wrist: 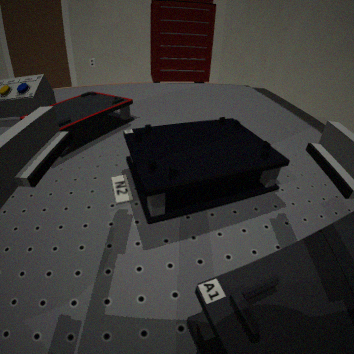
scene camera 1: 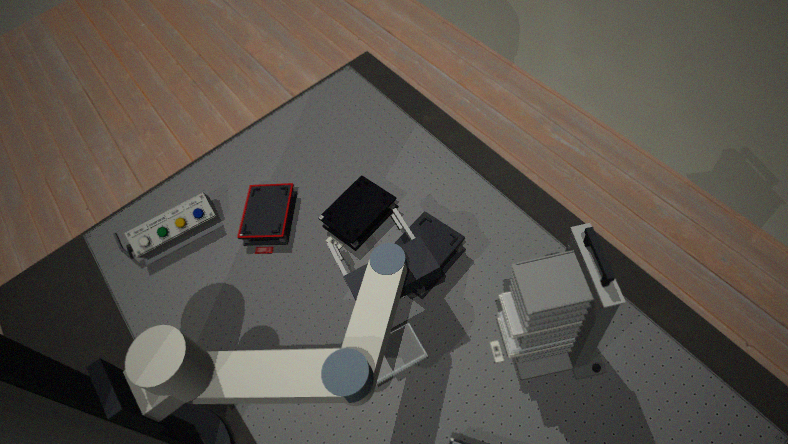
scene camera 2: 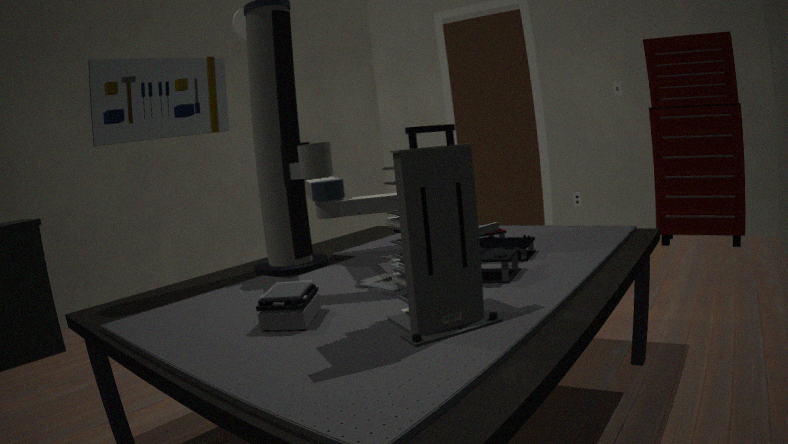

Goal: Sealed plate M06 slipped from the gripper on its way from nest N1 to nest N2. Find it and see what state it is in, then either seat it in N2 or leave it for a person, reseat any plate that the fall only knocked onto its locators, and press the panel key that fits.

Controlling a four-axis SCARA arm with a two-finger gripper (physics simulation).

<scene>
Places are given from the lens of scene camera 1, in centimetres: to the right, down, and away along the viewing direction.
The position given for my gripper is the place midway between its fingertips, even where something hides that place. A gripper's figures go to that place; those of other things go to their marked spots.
my gripper (scene camera 1: pixel 362 227): -7, 1, 120
handled stand (scene camera 1: pixel 603 278): 32, 9, 81
</scene>
